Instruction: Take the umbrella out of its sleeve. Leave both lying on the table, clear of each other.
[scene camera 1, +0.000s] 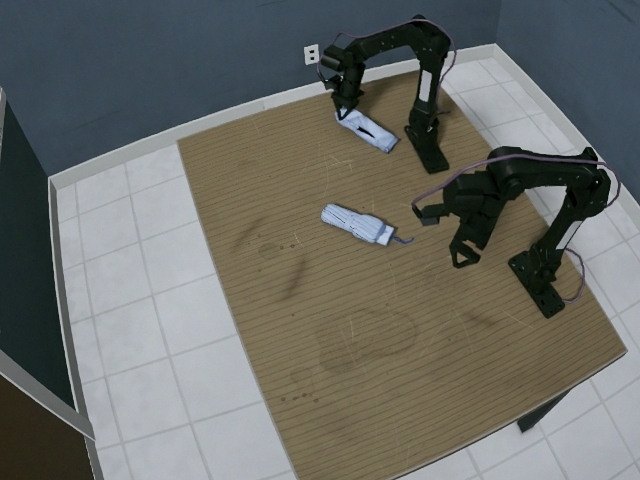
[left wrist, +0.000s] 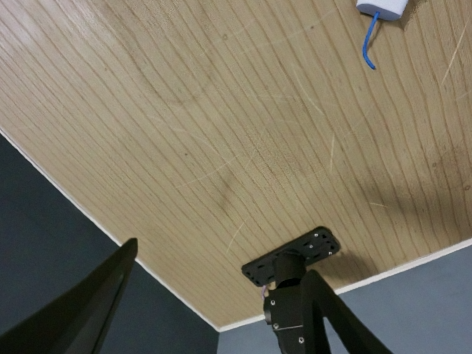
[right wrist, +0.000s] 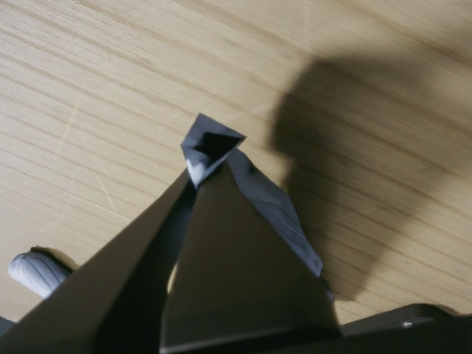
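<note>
The pale blue folded umbrella (scene camera 1: 356, 224) (left wrist: 384, 6) (right wrist: 37, 272) lies on the table with its blue wrist cord toward the right in the scene view. The light blue sleeve (scene camera 1: 379, 138) (right wrist: 280, 205) is apart from it, farther back near the wall, with a dark opening along its side. My right gripper (scene camera 1: 343, 115) (right wrist: 214, 163) is shut on one end of the sleeve, and a corner of cloth sticks out past the fingertips. Whether the sleeve's other end touches the table is unclear. My left gripper (scene camera 1: 467, 254) (left wrist: 227, 261) is open and empty above the table, right of the umbrella.
The wooden table (scene camera 1: 336, 289) (left wrist: 200, 125) (right wrist: 125, 125) carries both arm bases, the right arm's base (scene camera 1: 428, 150) close to the sleeve's far end and the left arm's base (scene camera 1: 537, 286) near the right edge. The blue wall (scene camera 1: 196, 62) stands behind the table's back edge.
</note>
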